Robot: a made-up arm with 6 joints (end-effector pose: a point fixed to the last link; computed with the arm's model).
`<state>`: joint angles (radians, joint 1 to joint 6).
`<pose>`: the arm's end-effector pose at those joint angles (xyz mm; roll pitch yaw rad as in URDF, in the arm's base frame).
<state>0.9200 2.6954 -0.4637 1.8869 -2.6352 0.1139</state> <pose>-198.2 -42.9 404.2 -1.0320 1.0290 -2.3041</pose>
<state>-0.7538 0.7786 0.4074 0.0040 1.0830 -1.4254</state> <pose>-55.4 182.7 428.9 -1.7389 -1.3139 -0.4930</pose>
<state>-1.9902 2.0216 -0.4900 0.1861 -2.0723 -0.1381</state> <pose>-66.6 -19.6 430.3 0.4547 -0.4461 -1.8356</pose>
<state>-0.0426 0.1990 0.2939 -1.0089 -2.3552 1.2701</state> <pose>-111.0 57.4 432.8 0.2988 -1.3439 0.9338</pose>
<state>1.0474 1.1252 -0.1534 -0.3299 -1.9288 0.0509</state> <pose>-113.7 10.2 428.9 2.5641 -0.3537 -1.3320</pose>
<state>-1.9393 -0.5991 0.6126 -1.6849 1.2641 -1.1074</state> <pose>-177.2 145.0 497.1 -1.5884 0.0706 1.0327</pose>
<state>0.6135 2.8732 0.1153 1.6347 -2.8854 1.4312</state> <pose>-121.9 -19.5 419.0 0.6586 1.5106 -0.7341</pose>
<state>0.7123 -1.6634 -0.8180 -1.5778 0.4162 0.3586</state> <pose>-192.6 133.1 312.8 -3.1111 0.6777 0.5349</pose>
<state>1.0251 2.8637 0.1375 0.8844 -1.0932 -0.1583</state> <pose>-129.8 64.5 381.8 2.4423 0.7036 -2.7033</pose>
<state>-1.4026 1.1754 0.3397 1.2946 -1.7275 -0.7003</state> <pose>-122.9 61.2 381.4 1.9191 0.9262 -0.6903</pose>
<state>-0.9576 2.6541 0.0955 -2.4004 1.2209 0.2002</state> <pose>-192.3 31.4 421.1 2.6127 -1.3100 -2.8406</pose>
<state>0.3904 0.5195 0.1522 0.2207 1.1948 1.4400</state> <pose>-64.3 168.6 476.8 -0.7851 0.5640 0.3844</pose>
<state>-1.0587 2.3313 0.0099 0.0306 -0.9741 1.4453</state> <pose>-7.8 34.8 471.3 -0.7498 -0.0923 -0.3087</pose>
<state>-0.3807 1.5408 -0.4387 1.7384 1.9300 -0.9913</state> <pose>-55.5 -14.6 558.4 -0.4785 -0.4090 -2.4776</pose>
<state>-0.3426 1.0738 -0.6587 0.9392 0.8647 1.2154</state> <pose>52.7 -50.4 501.5 0.5174 0.4647 0.1804</pose>
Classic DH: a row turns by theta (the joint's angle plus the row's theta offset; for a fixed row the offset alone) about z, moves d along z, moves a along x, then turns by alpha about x. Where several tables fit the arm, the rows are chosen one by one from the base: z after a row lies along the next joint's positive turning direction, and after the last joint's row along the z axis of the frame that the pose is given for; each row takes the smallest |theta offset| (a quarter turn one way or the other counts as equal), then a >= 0, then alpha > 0; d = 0 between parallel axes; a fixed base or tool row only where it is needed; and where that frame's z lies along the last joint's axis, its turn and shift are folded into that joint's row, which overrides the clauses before.
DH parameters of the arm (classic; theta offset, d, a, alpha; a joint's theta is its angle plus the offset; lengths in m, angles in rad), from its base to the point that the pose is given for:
base (fixed): 0 0.41 -0.095 1.5708
joint 1: -0.0807 -0.0537 -0.0176 1.5049
joint 2: 0 0.0718 0.0866 -1.5049
joint 3: -1.4323 -0.0321 -0.1032 -1.4914
joint 4: -0.6305 -0.232 -0.0351 3.0434
joint 5: 0.9426 -0.1669 -0.003 -1.5708
joint 6: 1.0358 0 0.0314 0
tool (fixed): 0.535 0.068 0 0

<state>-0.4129 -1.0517 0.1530 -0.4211 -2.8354 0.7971</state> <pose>-122.3 89.8 395.5 2.8669 -0.1070 0.2407</pose>
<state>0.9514 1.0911 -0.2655 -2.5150 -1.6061 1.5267</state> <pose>-60.9 39.7 490.1 -0.1868 0.0439 0.2043</pose>
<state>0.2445 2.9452 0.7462 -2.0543 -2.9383 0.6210</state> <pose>-85.8 74.0 375.3 0.7714 -1.1745 -2.7584</pose>
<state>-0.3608 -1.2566 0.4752 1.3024 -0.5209 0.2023</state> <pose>-77.1 30.9 406.0 2.4036 -0.5513 0.8305</pose>
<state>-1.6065 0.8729 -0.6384 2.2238 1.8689 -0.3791</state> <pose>18.4 -66.1 379.3 -1.5927 0.1486 -2.0501</pose>
